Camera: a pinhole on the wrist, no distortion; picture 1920 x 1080 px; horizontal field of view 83.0 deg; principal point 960.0 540.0 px. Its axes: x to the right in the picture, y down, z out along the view. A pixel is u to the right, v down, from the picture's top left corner.
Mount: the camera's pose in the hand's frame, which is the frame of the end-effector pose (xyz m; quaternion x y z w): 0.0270 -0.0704 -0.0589 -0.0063 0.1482 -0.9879 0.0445
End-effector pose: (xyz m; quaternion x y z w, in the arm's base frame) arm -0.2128 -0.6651 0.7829 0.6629 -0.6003 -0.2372 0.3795
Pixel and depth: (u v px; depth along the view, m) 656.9 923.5 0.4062
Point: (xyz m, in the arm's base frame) -0.2126 -0.8894 0.3849
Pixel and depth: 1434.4 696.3 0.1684
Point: -0.2006 -0.6482 0.6027
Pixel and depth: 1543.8 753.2 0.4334
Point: -0.3141 -0.5575 0.3229
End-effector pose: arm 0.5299 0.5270 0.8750 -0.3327 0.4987 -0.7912 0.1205
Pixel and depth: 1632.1 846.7 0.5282
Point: 1.0500 0.5720 1.2219
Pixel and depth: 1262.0 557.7 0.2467
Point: 0.6911 0.4928 1.0429
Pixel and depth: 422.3 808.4 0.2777
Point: 0.5467 0.3991 1.1773
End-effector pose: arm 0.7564 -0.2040 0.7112 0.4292 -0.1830 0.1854 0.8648
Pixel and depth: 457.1 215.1 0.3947
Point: 0.9087 -0.4880 0.9718
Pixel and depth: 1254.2 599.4 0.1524
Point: 0.7954 -0.3451 0.6689
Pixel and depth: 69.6 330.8 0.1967
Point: 0.9350 -0.3302 0.8285
